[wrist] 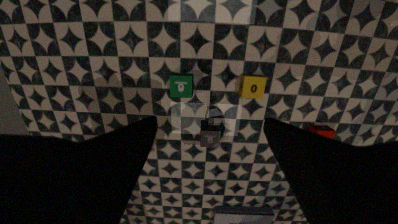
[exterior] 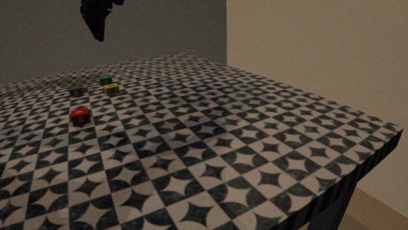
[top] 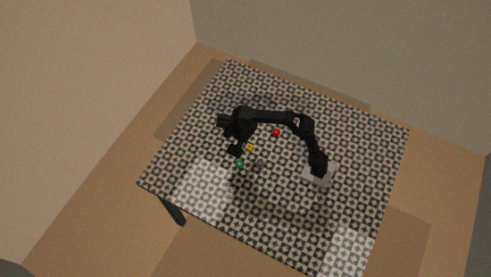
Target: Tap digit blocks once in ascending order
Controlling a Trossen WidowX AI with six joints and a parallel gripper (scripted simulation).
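The yellow block is 1 cm ahead of my gripper tip, 7 cm to the right of it and 12 cm below it. Also, from my gripper tip: grey block: 8 cm behind, 1 cm to the right, 12 cm below; then red block: 7 cm behind, 21 cm to the right, 12 cm below; then green block: 4 cm to the left, 12 cm below.
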